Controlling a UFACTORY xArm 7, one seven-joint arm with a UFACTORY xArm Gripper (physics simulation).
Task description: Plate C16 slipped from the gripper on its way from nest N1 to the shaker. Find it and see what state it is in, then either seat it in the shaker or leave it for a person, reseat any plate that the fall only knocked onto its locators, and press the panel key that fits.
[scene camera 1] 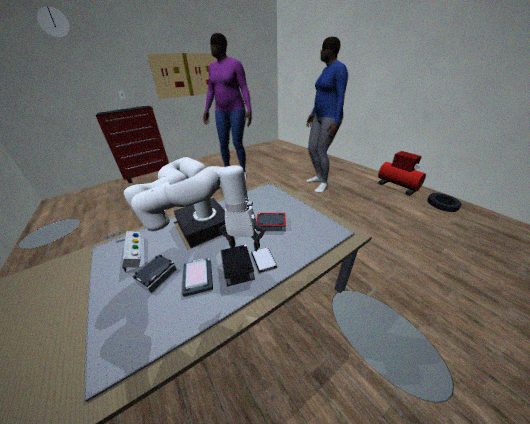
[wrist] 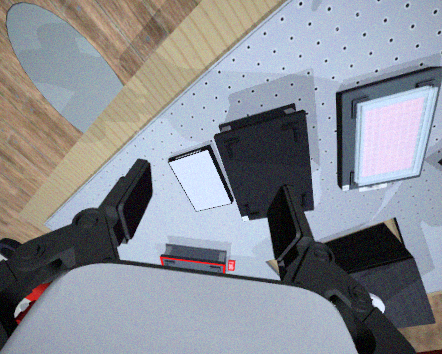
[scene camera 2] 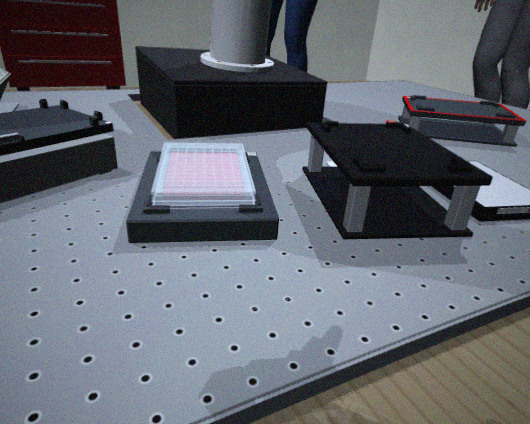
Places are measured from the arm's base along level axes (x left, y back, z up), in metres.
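Where they show: gripper, fingertip midpoint: (scene camera 1: pixel 245 248) (wrist: pixel 214 188); arm's base at its link origin: (scene camera 1: pixel 204 214) (scene camera 2: pixel 237 64).
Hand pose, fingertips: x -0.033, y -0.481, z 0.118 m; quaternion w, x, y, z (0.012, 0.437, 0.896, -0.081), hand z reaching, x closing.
Note:
Things, the pixels of their top centre, and the offset from my fingertips. "*": a spot on its surface instead.
- clear-lidded plate with pink wells, top centre: (scene camera 2: pixel 204 163) (wrist: pixel 393 143) (scene camera 1: pixel 195 272) dx -0.165, dy +0.162, dz -0.159 m
- dark nest at its top centre: (scene camera 2: pixel 204 173) (wrist: pixel 388 140) (scene camera 1: pixel 196 273) dx -0.165, dy +0.162, dz -0.169 m
- shaker at a spot on its surface: (scene camera 2: pixel 55 117) * dx -0.274, dy +0.302, dz -0.142 m
- panel at its top centre: (scene camera 1: pixel 128 242) dx -0.366, dy +0.509, dz -0.113 m
- flat white-topped block at its top centre: (scene camera 2: pixel 480 181) (wrist: pixel 201 183) (scene camera 1: pixel 263 258) dx +0.118, dy +0.054, dz -0.182 m
My gripper (scene camera 1: pixel 244 246) (wrist: pixel 214 188) is open and empty above the mat, near the black raised stand (scene camera 1: pixel 236 262) (scene camera 2: pixel 400 150) (wrist: pixel 265 160), whose top is bare. A clear-lidded plate with pink wells (scene camera 1: pixel 196 273) (scene camera 2: pixel 205 172) (wrist: pixel 395 137) lies on a dark nest (scene camera 2: pixel 200 231) (wrist: pixel 345 140); I cannot tell whether it is fully down between the locators. The dark device with upright corner posts, seemingly the shaker (scene camera 1: pixel 152 272) (scene camera 2: pixel 55 117), bears no plate. The panel (scene camera 1: pixel 133 245) has blue, yellow, green and white keys. No label reading C16 is legible.
A flat white-topped block (scene camera 1: pixel 264 259) (scene camera 2: pixel 505 185) (wrist: pixel 200 185) lies beside the black stand. A red-rimmed stand (scene camera 1: pixel 271 220) (scene camera 2: pixel 465 108) (wrist: pixel 192 265) is bare on top. The arm's black base block (scene camera 1: pixel 192 235) (scene camera 2: pixel 250 107) is behind. Two people (scene camera 1: pixel 230 90) (scene camera 1: pixel 330 90) stand beyond the table.

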